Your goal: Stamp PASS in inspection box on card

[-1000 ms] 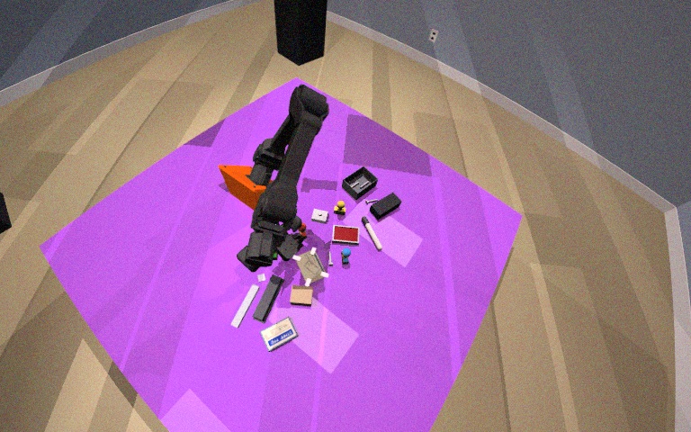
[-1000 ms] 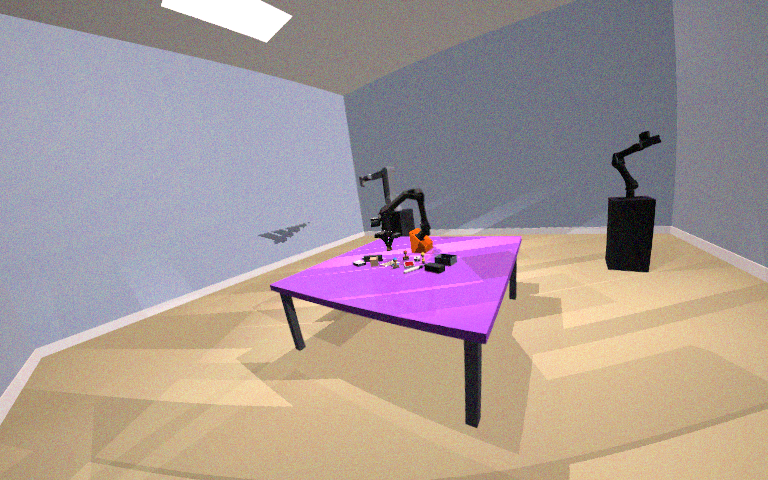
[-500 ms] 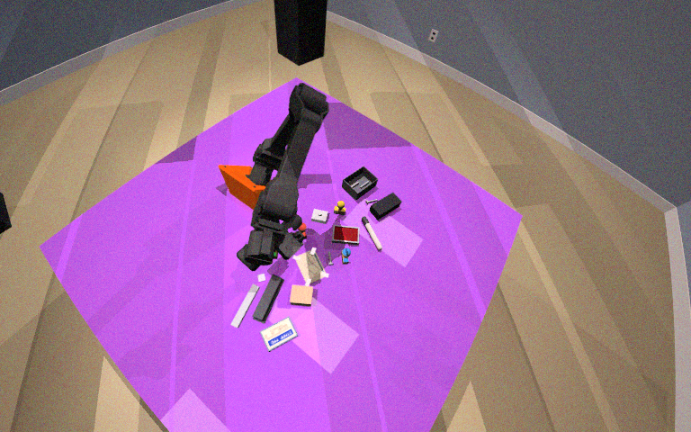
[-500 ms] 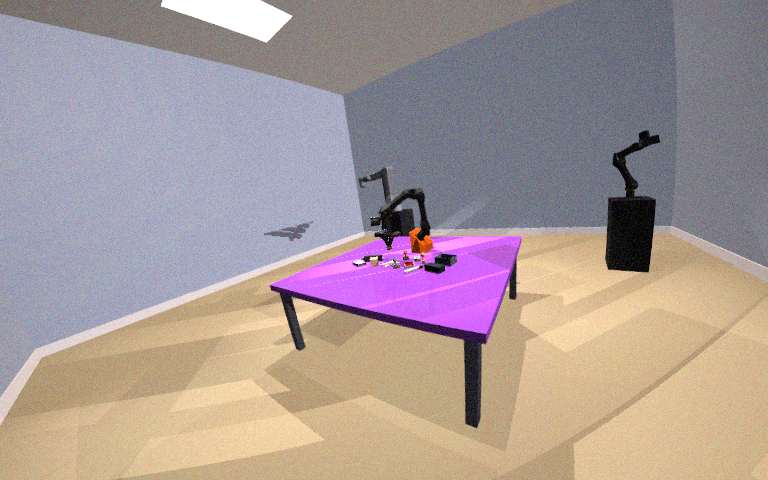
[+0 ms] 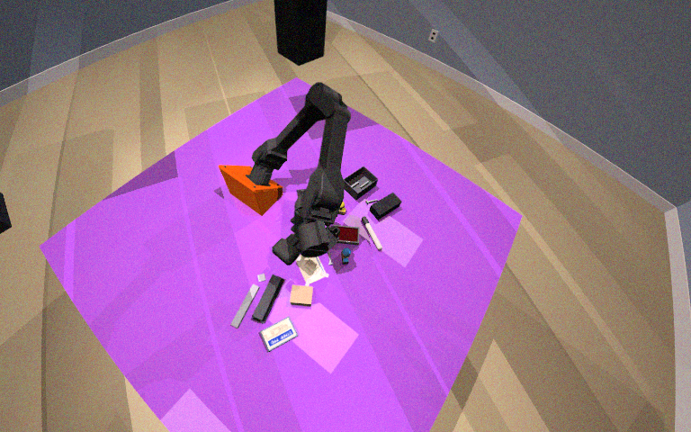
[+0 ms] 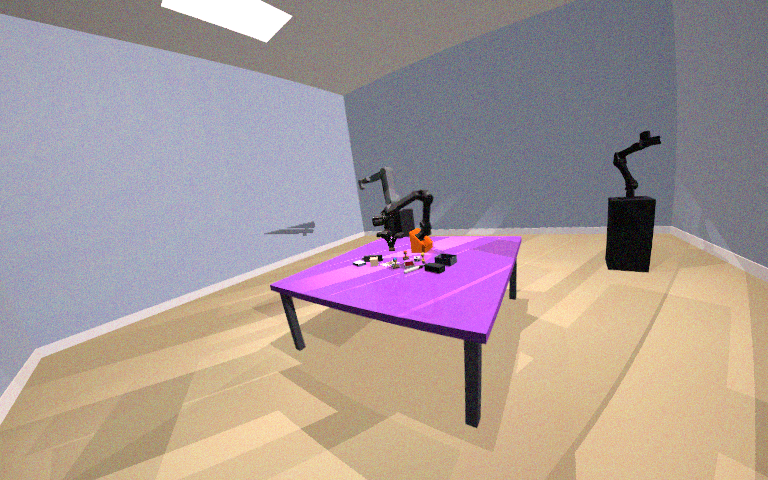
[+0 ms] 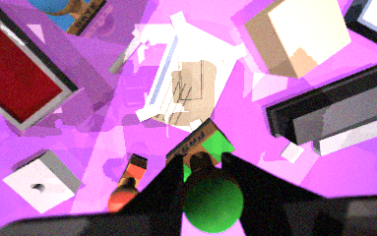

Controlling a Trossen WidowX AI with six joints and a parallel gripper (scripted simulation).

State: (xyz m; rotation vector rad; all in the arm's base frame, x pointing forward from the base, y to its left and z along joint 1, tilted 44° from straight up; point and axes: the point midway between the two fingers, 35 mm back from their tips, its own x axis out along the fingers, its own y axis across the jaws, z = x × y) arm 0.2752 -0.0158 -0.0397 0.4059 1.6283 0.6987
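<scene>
Right now the red ink pad is 3 cm ahead of my gripper tip, 16 cm to the left of it and 9 cm below it. The rest, counted from my gripper tip: red-knobbed stamp (7 cm behind, 5 cm to the left, 8 cm below); then green-knobbed PASS stamp (right at my gripper tip); then cream card (3 cm ahead, 10 cm below).
</scene>
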